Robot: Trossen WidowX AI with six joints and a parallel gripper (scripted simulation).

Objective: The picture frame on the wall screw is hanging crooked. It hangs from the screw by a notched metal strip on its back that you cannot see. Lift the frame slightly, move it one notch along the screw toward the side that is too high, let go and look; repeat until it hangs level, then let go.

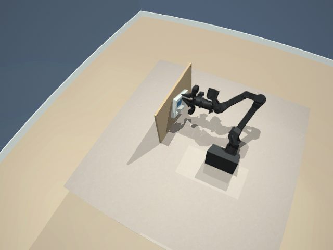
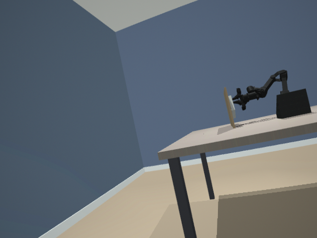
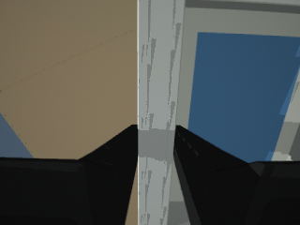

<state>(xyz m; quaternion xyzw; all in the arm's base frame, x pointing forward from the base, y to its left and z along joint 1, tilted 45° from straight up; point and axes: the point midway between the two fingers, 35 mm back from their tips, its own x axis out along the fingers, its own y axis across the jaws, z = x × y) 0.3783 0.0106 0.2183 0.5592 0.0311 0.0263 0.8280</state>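
Now: the picture frame 10 mm ahead of my gripper tip, 20 mm to the left of it and 50 mm below it. From my gripper tip the other things lie so: board 20 mm ahead, 20 mm to the left, 50 mm below.
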